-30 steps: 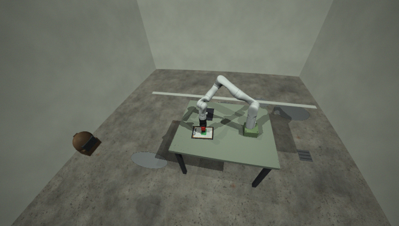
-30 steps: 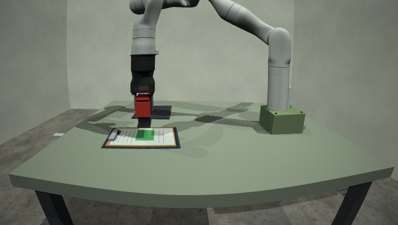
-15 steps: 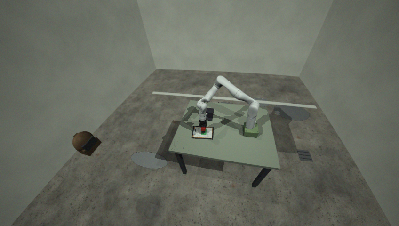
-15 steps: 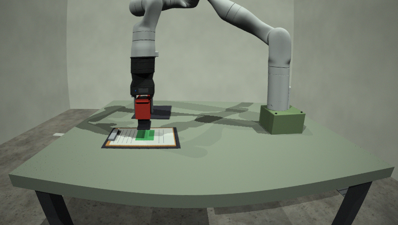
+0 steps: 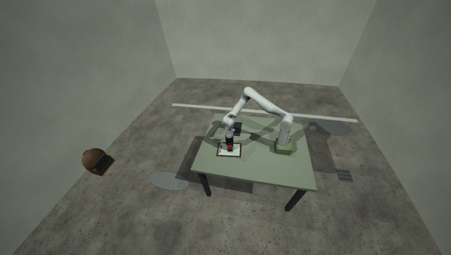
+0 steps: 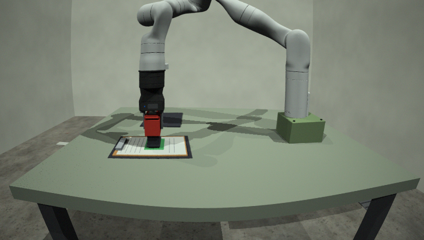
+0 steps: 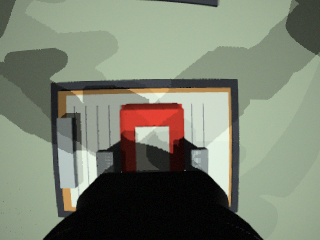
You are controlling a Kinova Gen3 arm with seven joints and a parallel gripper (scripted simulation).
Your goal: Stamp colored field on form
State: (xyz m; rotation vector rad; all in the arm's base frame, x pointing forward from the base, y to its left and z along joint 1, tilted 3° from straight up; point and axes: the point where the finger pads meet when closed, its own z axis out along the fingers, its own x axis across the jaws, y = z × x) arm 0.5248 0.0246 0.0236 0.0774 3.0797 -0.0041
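The clipboard lies 7 cm below my hand, 2 cm ahead of it and 1 cm to the left of it. Round my hand: red stamp: 2 cm below; dark mat: 31 cm to the right, 7 cm below, 3 cm behind.
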